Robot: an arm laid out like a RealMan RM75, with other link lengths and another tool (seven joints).
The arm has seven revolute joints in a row. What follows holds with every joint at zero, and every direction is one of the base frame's. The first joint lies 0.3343 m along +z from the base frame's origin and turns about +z. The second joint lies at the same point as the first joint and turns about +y. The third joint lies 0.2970 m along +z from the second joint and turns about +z. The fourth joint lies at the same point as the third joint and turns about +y. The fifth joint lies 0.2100 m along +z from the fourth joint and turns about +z. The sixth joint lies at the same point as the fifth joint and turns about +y. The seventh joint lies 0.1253 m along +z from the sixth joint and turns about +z. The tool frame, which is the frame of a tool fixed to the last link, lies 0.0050 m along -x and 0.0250 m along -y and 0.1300 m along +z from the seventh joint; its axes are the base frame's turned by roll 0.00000, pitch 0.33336 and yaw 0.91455 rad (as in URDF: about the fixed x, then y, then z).
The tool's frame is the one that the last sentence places.
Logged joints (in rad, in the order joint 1, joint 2, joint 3, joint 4, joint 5, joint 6, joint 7), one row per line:
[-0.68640, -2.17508, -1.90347, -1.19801, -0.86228, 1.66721, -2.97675]
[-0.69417, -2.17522, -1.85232, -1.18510, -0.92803, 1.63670, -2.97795]
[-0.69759, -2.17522, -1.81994, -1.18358, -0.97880, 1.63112, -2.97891]
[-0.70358, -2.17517, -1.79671, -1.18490, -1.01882, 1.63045, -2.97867]
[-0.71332, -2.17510, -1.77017, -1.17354, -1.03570, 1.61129, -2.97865]
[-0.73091, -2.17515, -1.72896, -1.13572, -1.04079, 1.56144, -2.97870]
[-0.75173, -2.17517, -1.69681, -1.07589, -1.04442, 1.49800, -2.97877]
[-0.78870, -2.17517, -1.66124, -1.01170, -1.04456, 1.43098, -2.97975]
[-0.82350, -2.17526, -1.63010, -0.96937, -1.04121, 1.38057, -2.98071]
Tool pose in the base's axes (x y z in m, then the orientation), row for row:
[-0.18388, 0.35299, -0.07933, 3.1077, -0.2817, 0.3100]
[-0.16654, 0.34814, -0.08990, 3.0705, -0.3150, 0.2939]
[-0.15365, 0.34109, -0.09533, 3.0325, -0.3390, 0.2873]
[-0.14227, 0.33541, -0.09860, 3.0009, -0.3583, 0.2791]
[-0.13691, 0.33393, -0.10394, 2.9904, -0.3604, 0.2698]
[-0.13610, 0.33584, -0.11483, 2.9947, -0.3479, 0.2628]
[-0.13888, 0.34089, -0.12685, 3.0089, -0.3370, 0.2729]
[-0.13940, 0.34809, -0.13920, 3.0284, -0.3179, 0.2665]
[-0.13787, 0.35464, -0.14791, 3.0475, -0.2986, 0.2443]
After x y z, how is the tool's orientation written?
As angles about the fixed x, y, z axes (roll, pitch, yaw), in radians.
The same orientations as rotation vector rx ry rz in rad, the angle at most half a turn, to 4 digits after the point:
[-3.0640, -0.4712, -0.4424]
[3.0471, 0.4335, 0.4995]
[3.0088, 0.4065, 0.5380]
[2.9768, 0.3795, 0.5675]
[2.9666, 0.3610, 0.5699]
[2.9723, 0.3538, 0.5503]
[2.9870, 0.3758, 0.5345]
[3.0078, 0.3754, 0.5044]
[3.0289, 0.3501, 0.4727]

